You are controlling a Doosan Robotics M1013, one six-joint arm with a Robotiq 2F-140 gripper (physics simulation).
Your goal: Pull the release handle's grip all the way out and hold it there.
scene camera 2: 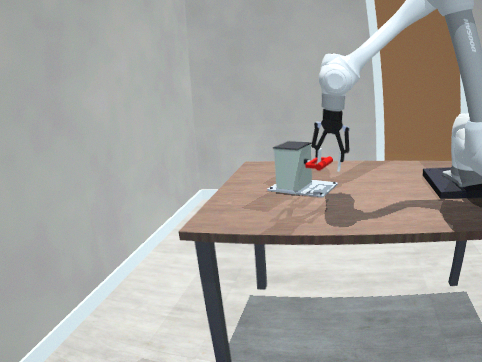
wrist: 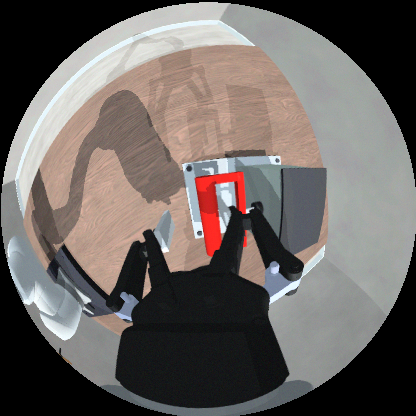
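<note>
The release handle's red grip (scene camera 2: 325,162) (wrist: 210,220) is a rectangular frame standing out from the side of a pale grey-green housing (scene camera 2: 290,169) (wrist: 267,187). A black collar (scene camera 2: 306,161) (wrist: 257,206) sits between them. My gripper (scene camera 2: 329,161) (wrist: 193,211) points down over the grip, partly open, with nothing clamped. In the wrist view one fingertip shows in the frame's opening and the other stands beyond the outer bar, on the robot base's side, with a gap to it. The near finger hides part of the grip's inner side.
The housing has a dark flat top (scene camera 2: 292,145) (wrist: 304,210) and stands on a light metal plate (scene camera 2: 331,187) (wrist: 193,200) with corner bolts, on the brown wooden table (scene camera 2: 240,220) (wrist: 280,115). The robot's base stands on a black block (scene camera 2: 434,184) at the right. A grey wall rises behind the table.
</note>
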